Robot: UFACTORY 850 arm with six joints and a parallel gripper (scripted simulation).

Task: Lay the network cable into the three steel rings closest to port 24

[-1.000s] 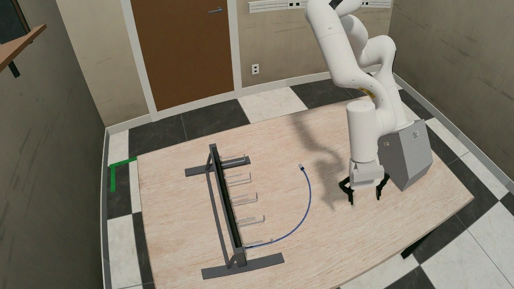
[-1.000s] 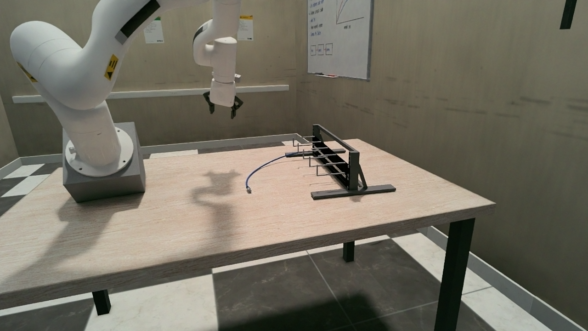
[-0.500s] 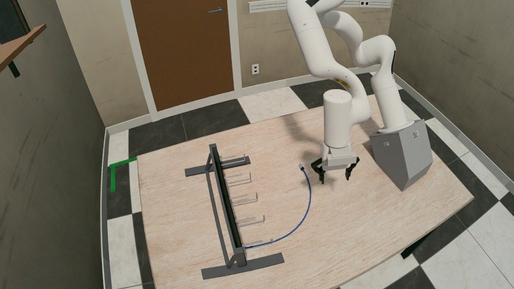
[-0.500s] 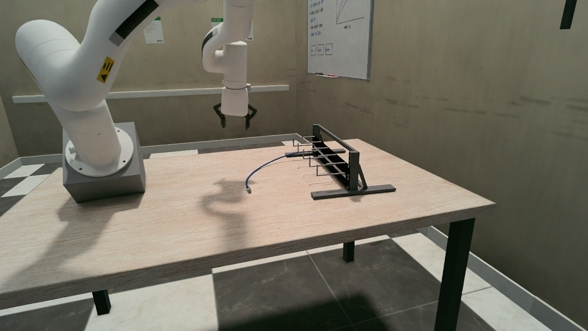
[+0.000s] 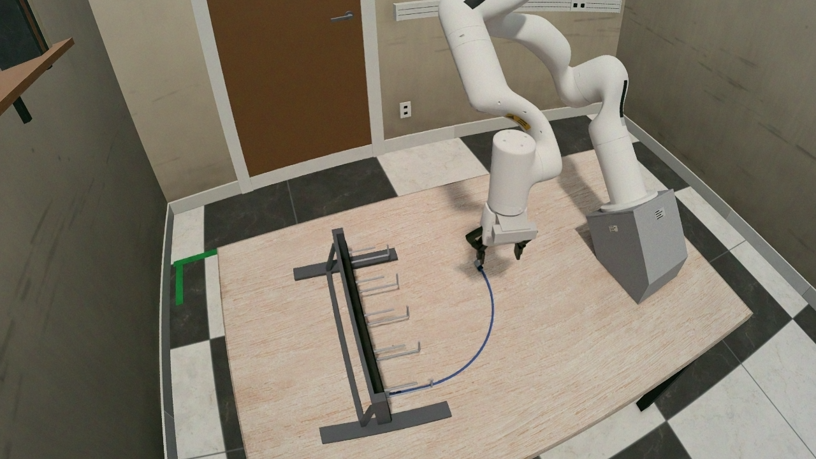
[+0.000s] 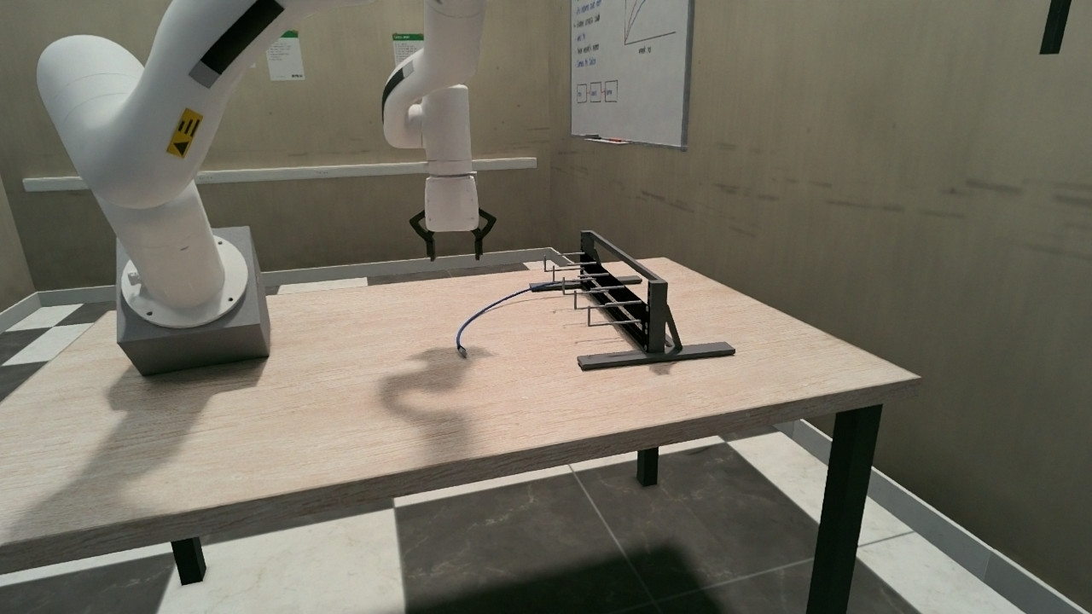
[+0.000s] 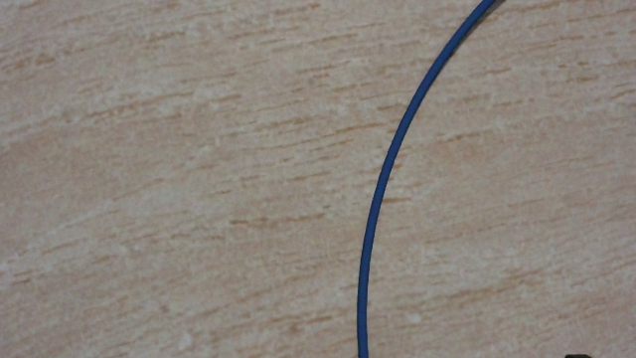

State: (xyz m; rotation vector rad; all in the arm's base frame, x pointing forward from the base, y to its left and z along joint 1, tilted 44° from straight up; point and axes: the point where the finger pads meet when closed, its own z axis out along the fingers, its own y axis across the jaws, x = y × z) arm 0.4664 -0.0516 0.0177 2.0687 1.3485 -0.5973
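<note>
The plug lies 160 mm below my hand, 110 mm to the right of it and 30 mm behind it. From my hand the other things lie so: dark patch panel (340 mm ahead, 100 mm below, 60 mm to the right).
</note>
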